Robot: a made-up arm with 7 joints.
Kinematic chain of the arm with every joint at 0, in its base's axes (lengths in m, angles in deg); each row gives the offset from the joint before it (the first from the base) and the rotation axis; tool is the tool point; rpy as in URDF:
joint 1: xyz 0.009 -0.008 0.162 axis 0 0.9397 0.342
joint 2: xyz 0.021 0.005 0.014 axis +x
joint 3: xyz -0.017 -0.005 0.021 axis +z
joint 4: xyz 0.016 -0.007 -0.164 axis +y
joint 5: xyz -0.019 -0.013 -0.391 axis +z
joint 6: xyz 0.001 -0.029 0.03 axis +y
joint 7: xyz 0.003 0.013 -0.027 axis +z
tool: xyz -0.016 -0.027 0.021 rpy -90 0 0
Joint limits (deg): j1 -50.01..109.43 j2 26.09..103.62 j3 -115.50..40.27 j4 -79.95..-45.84 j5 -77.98..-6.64 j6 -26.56..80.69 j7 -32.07..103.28
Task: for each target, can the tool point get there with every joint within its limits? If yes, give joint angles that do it. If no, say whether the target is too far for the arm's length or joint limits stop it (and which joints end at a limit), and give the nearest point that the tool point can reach.
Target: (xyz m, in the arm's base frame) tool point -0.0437 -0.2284 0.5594
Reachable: no: joint limits stop it (at a limit: joint 1, joint 3, joint 4, joint 5, joint 6) | nearest point -0.2383 -0.2323 0.4146 | short by 0.243 m
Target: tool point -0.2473 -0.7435 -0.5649
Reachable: no: too far | nearest point -0.1331 -0.2707 -0.1883 | short by 0.615 m
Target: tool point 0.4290 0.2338 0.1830
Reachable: yes | joints -34.18 76.74 -14.38 -65.48 -65.84 45.47 41.06
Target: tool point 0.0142 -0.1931 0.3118
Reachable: no: joint limits stop it (at a limit: joint 1, joint 2, joint 3, joint 4, joint 5, joint 6) | nearest point -0.1274 -0.3598 0.3080 | short by 0.219 m
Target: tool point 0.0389 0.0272 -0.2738
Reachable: yes | joints -1.70 50.26 -78.28 -67.46 -15.75 71.46 -17.97
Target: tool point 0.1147 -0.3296 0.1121
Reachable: no: joint limits stop it (at a limit: joint 1, joint 2, joint 4, joint 5, joint 6, joint 7) | nearest point 0.2555 -0.2935 0.0092 | short by 0.178 m
